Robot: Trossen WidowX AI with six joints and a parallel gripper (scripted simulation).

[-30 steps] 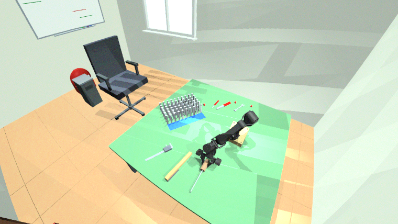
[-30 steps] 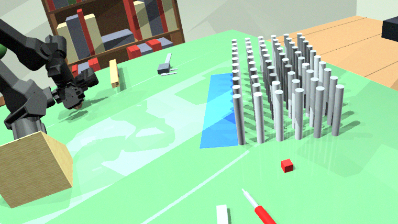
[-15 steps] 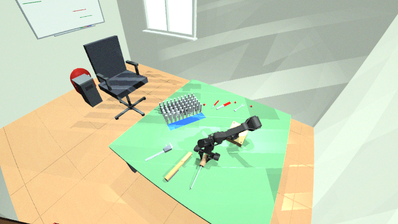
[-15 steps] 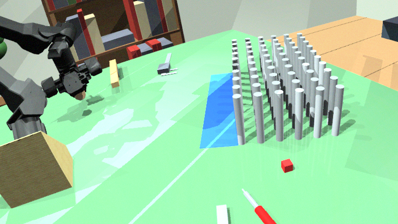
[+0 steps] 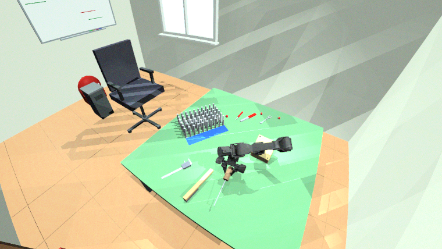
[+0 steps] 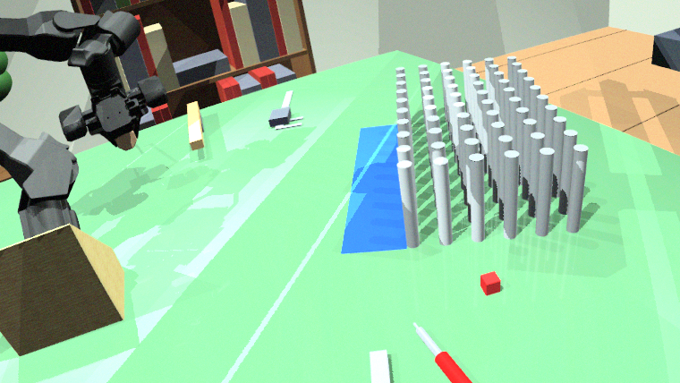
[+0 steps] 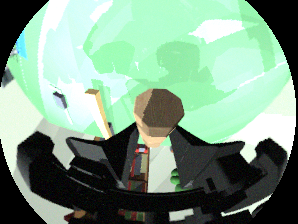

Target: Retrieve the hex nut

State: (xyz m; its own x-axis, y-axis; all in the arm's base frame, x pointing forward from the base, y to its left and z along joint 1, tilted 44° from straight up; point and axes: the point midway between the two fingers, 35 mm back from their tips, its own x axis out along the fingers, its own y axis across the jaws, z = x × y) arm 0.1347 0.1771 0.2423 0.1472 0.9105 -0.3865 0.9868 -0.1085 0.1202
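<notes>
Right now the hook tool is 100 mm to the left of my gripper tip and 10 mm below it. Round my gripper tip: red-handled screwdriver (160 mm ahead, 660 mm to the right, 80 mm below); blue taped strip (320 mm ahead, 330 mm to the right, 90 mm below); small hex nut (470 mm ahead, 390 mm to the right, 80 mm below).
</notes>
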